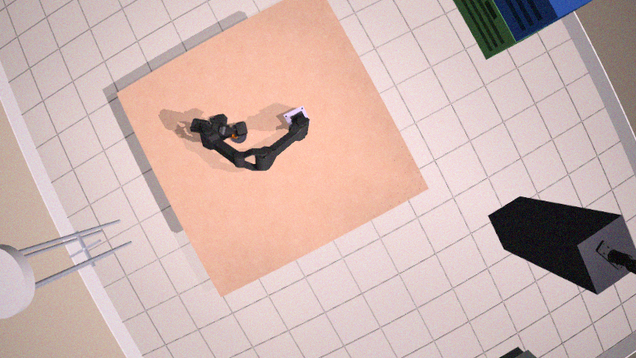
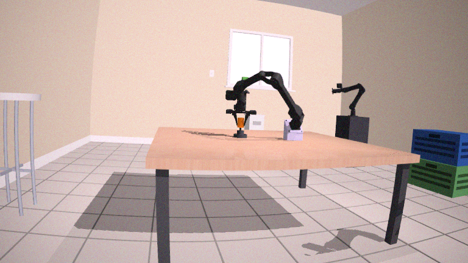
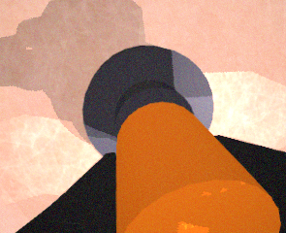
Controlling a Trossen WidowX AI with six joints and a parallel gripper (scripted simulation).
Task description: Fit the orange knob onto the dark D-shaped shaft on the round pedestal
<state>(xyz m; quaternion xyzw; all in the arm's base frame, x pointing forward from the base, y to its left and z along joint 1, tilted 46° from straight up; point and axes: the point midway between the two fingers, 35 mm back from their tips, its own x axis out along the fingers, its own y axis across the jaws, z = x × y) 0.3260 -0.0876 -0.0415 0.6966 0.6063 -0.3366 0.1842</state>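
My gripper tip is 20 mm below the orange knob. The rest, counted from my gripper tip: round pedestal: 40 mm below.
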